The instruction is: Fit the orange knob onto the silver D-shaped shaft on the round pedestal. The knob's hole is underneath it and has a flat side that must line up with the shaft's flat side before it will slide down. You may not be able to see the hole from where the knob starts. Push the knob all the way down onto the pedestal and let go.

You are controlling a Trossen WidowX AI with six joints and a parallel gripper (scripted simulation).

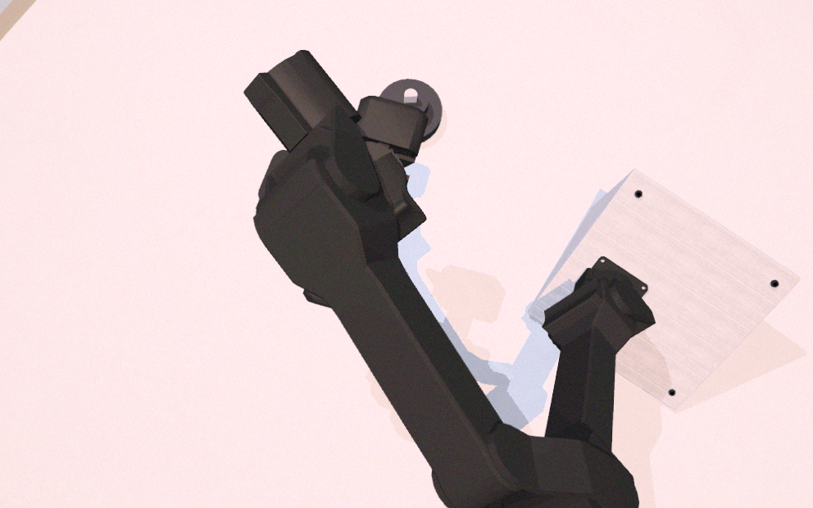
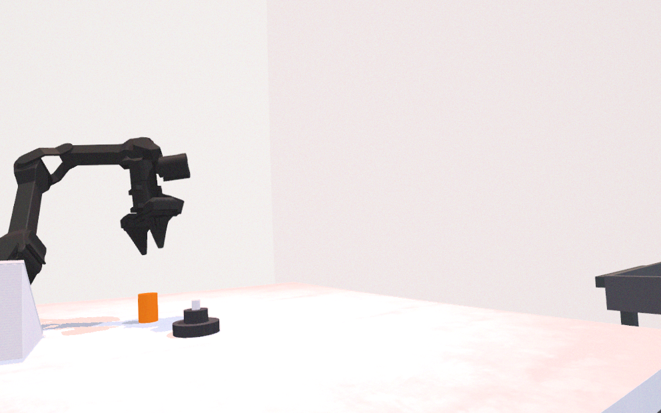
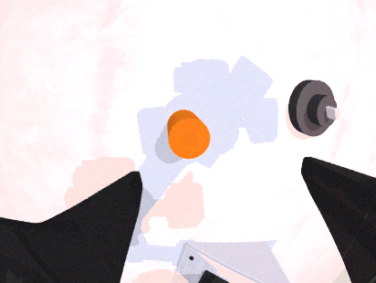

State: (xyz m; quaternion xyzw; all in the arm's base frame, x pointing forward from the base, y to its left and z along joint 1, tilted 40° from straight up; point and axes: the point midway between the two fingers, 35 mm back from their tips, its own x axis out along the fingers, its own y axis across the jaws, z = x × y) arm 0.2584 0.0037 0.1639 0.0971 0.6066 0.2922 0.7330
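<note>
Now: the orange knob 11 cm below my gripper tip and 1 cm behind it. Also, from my gripper tip: dark round pedestal: 18 cm to the right, 12 cm below, 6 cm ahead.
</note>
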